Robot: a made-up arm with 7 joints. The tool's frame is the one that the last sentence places.
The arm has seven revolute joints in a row. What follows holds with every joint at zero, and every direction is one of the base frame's.
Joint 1 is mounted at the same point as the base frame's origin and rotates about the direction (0.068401, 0.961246, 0.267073), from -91.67 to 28.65 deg.
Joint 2 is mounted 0.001 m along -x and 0.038 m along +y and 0.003 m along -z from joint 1 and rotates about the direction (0.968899, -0.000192, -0.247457), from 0 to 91.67 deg.
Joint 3 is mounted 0.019 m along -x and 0.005 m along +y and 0.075 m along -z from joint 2 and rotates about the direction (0.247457, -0.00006, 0.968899), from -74.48 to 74.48 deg.
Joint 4 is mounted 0.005 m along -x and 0.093 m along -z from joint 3 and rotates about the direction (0.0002, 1, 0.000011), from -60 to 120 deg.
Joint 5 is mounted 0.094 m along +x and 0.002 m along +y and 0.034 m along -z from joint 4 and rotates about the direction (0.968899, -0.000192, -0.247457), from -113 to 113 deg.
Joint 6 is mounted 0.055 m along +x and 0.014 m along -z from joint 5 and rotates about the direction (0.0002, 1, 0.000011), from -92.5 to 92.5 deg.
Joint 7 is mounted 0.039 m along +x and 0.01 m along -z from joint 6 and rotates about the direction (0.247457, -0.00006, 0.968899), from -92.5 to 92.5 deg.
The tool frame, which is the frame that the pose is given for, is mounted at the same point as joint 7; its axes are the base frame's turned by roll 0, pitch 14.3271 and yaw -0.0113 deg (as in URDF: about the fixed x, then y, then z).
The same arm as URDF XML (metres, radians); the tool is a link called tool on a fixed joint. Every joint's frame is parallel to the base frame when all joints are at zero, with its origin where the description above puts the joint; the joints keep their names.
<robot name="arm">
<link name="base_link"/>
<link name="link1"/>
<link name="link2"/>
<link name="link3"/>
<link name="link4"/>
<link name="link5"/>
<link name="link6"/>
<link name="link7"/>
<link name="tool"/>
<joint name="joint 1" type="revolute"><parent link="base_link"/><child link="link1"/><origin xyz="0 0 0"/><axis xyz="0.068403 0.961235 0.26711"/><limit lower="-1.5999" upper="0.5"/></joint>
<joint name="joint 2" type="revolute"><parent link="link1"/><child link="link2"/><origin xyz="-0.001 0.038 -0.003"/><axis xyz="0.968889 -0.0002 -0.247497"/><limit lower="0" upper="1.5999"/></joint>
<joint name="joint 3" type="revolute"><parent link="link2"/><child link="link3"/><origin xyz="-0.019 0.005 -0.075"/><axis xyz="0.247497 -0.0001 0.968889"/><limit lower="-1.2999" upper="1.2999"/></joint>
<joint name="joint 4" type="revolute"><parent link="link3"/><child link="link4"/><origin xyz="-0.005 0 -0.093"/><axis xyz="0.0002 1 0"/><limit lower="-1.0472" upper="2.0944"/></joint>
<joint name="joint 5" type="revolute"><parent link="link4"/><child link="link5"/><origin xyz="0.094 0.002 -0.034"/><axis xyz="0.968889 -0.0002 -0.247497"/><limit lower="-1.9722" upper="1.9722"/></joint>
<joint name="joint 6" type="revolute"><parent link="link5"/><child link="link6"/><origin xyz="0.055 0 -0.014"/><axis xyz="0.0002 1 0"/><limit lower="-1.6144" upper="1.6144"/></joint>
<joint name="joint 7" type="revolute"><parent link="link6"/><child link="link7"/><origin xyz="0.039 0 -0.01"/><axis xyz="0.247497 -0.0001 0.968889"/><limit lower="-1.6144" upper="1.6144"/></joint>
<joint name="tool_fixed" type="fixed"><parent link="link7"/><child link="tool"/><origin xyz="0 0 0" rpy="0 0.2501 -0.0002"/></joint>
</robot>

